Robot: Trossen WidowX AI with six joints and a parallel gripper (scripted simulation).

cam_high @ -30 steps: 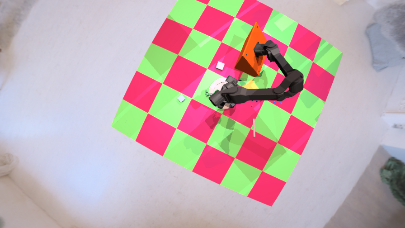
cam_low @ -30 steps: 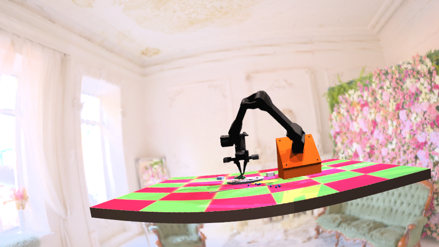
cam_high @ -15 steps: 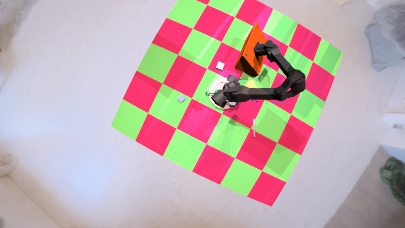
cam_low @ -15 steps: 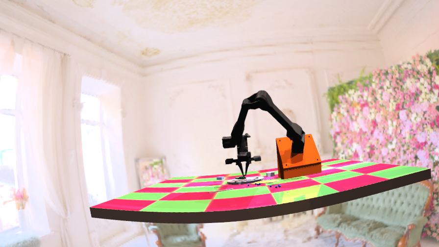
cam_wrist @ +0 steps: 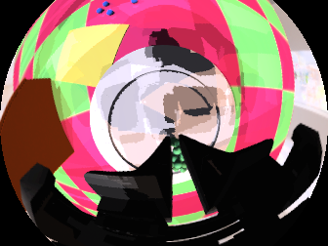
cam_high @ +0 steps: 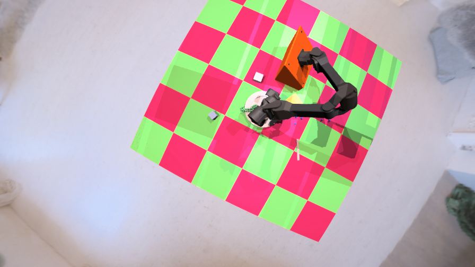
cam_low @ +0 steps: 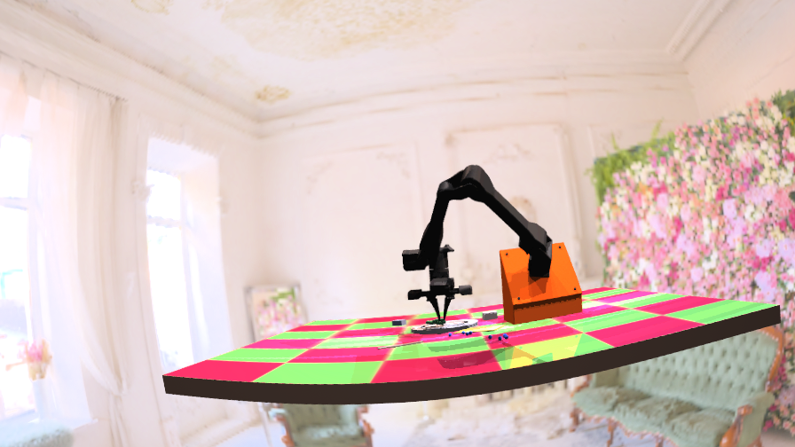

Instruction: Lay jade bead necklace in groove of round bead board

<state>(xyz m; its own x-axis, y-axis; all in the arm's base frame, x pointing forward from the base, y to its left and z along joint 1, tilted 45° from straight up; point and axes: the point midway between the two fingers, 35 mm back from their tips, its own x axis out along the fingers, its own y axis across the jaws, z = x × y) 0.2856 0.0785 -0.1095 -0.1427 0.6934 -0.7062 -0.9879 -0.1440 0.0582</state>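
Now: the round bead board 1 cm below my gripper tip and 1 cm behind it. Also, from my gripper tip: pale blue cube (21 cm to the right, 17 cm ahead, 2 cm below); white cube (14 cm behind, 12 cm to the right, 1 cm below); yellow patch (12 cm to the left, 11 cm behind, 2 cm below).
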